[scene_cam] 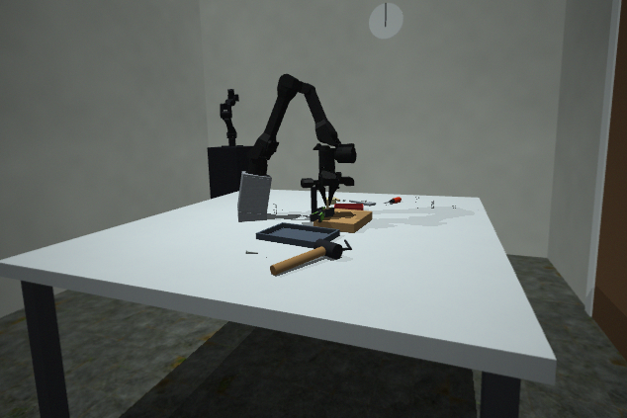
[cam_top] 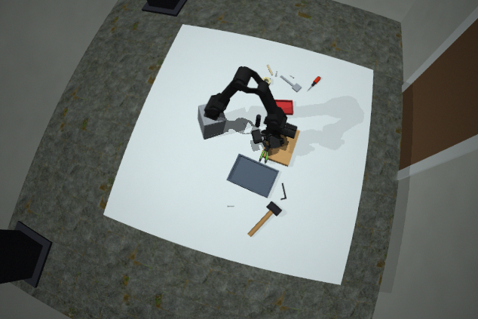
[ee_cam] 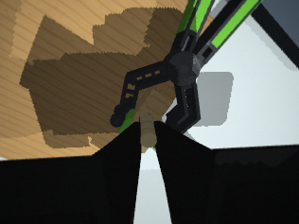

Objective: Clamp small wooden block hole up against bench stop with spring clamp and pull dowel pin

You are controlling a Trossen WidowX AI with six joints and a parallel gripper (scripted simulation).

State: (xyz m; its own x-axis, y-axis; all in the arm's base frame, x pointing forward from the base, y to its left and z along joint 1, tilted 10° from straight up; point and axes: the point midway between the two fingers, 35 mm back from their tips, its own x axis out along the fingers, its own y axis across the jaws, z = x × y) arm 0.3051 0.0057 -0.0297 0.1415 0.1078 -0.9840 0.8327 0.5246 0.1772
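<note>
The dowel pin lies 40 mm below my hand. Also, from my hand: dark tray 190 mm to the right, 90 mm below, 20 mm behind; then wooden board 90 mm below, 60 mm ahead, 10 mm to the left; then small wooden block 60 mm below.
</note>
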